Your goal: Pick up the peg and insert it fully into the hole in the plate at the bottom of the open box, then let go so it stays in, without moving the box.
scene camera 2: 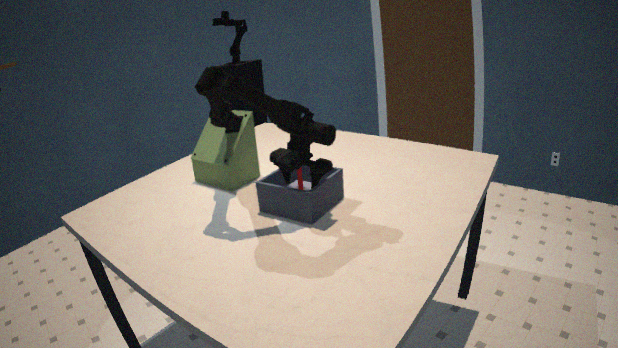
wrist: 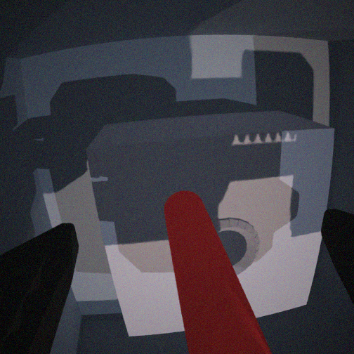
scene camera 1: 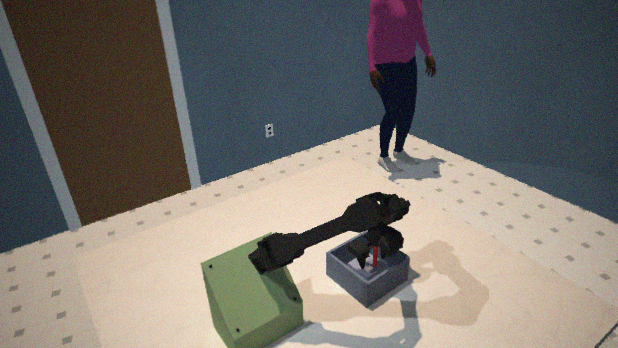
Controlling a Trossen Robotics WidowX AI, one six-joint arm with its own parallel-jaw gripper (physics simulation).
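Where they show: gripper, fingertip midpoint: (scene camera 2: 300, 187) (scene camera 1: 372, 263); arm's base at its link origin: (scene camera 2: 234, 124) (scene camera 1: 262, 258).
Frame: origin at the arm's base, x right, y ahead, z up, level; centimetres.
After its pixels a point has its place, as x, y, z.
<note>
The red peg (scene camera 1: 375, 256) @[14.4, 33.0, -10.7] (scene camera 2: 300, 179) @[14.5, 34.0, -11.0] (wrist: 210, 290) stands roughly upright inside the open grey box (scene camera 1: 350, 281) @[13.2, 22.6, -15.1] (scene camera 2: 285, 202) @[21.4, 32.4, -15.4]. In the wrist view its rounded end shows against the pale plate (wrist: 145, 310), up and left of the ringed hole (wrist: 240, 246). The peg's shaft crosses in front of the hole's left part, and dark hole shows beside it. Whether the peg touches the plate cannot be told. My gripper (scene camera 1: 373, 261) @[13.4, 33.0, -14.2] (scene camera 2: 301, 184) @[13.4, 33.0, -14.2] (wrist: 203, 231) is open, reaching down into the box, one finger on each side of the peg with gaps.
The box walls rise around my fingers. The green sloped block (scene camera 1: 250, 300) @[4.9, -8.8, -6.2] (scene camera 2: 220, 170) @[10.7, -0.4, -13.6] stands near the box, by the arm's base. The table (scene camera 2: 200, 280) @[57.2, 28.0, -20.8] carries both. A person in a pink top (scene camera 1: 395, 35) stands beyond the table.
</note>
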